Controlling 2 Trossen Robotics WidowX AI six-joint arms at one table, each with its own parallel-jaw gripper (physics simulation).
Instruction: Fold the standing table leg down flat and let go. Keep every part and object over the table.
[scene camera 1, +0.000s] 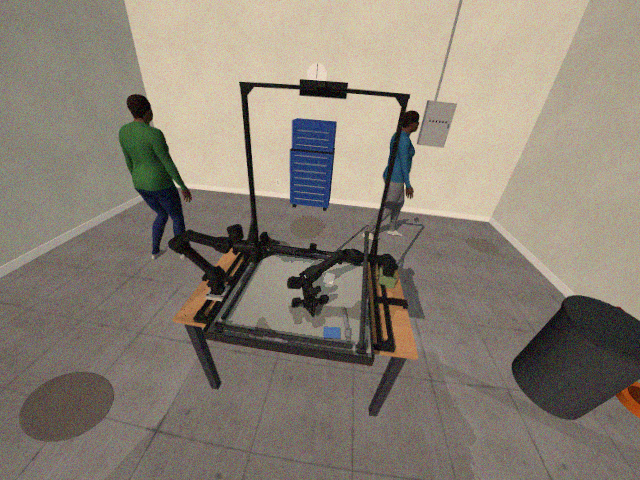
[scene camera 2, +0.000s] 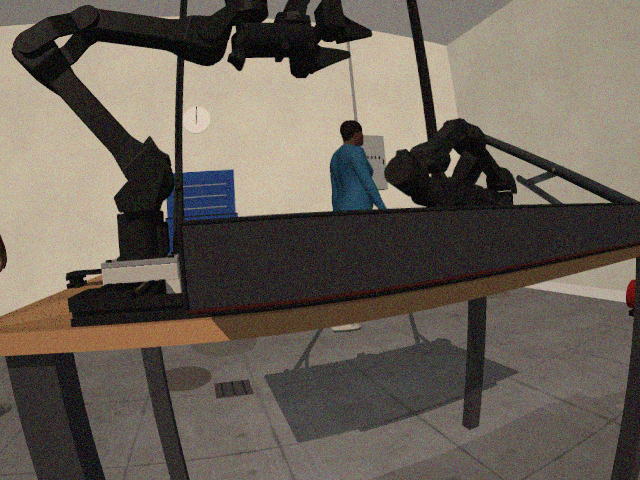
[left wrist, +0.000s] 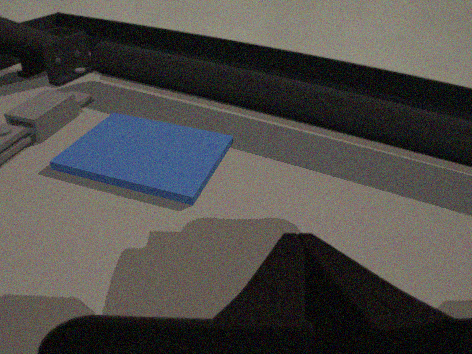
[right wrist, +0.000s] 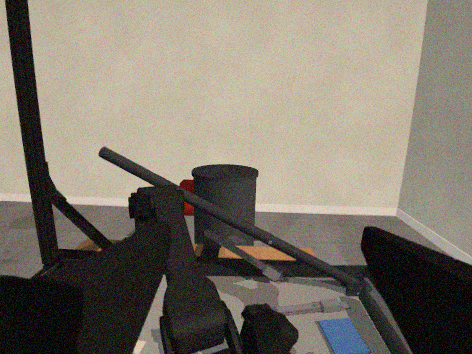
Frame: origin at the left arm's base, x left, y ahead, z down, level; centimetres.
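Seen in the pictures: left gripper, fingertip midpoint: (scene camera 1: 313, 316) (left wrist: 296, 247); right gripper, fingertip midpoint: (scene camera 1: 277, 247) (scene camera 2: 360, 44) (right wrist: 266, 234); left arm's base, origin of the base link: (scene camera 1: 388, 273); right arm's base, origin of the base link: (scene camera 1: 217, 290) (scene camera 2: 143, 257).
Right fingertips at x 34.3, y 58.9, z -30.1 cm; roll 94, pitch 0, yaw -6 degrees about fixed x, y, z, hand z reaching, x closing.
Note:
Pixels of each thing's top centre, then the offset from my right fingertips to it.
- grey strut, middle of its top: (right wrist: 245, 230) (scene camera 2: 543, 169) dx -4.4, dy -45.5, dz +20.5 cm
- blue tile, middle of its top: (left wrist: 146, 145) (right wrist: 342, 334) (scene camera 1: 331, 332) dx +14.6, dy -31.0, dz +32.7 cm
- grey hinged bar, middle of its top: (right wrist: 297, 304) (scene camera 1: 345, 320) dx +7.1, dy -36.8, dz +31.7 cm
The table leg (scene camera 1: 366, 289) (scene camera 2: 560, 167) (right wrist: 220, 216) is a dark tube, raised at a slant from its hinge at the front right corner of the upturned table (scene camera 1: 289, 349) (scene camera 2: 361, 258). Its hinge end (left wrist: 20, 37) shows in the left wrist view. A grey strut (right wrist: 245, 255) (scene camera 2: 540, 193) hangs beside the leg. My left gripper (scene camera 1: 312, 313) (left wrist: 296, 247) is shut and empty, low over the pale panel, left of the leg and apart from it. My right gripper (scene camera 2: 360, 43) (right wrist: 266, 234) is open and empty, high at the left, far from the leg.
A blue tile (scene camera 1: 331, 332) (left wrist: 145, 157) (right wrist: 344, 336) and a grey hinged bar (scene camera 1: 347, 328) (left wrist: 45, 110) (right wrist: 320, 305) lie near the front right corner. A dark tube (left wrist: 250, 90) runs along the front edge. A black overhead frame (scene camera 1: 250, 165) stands behind.

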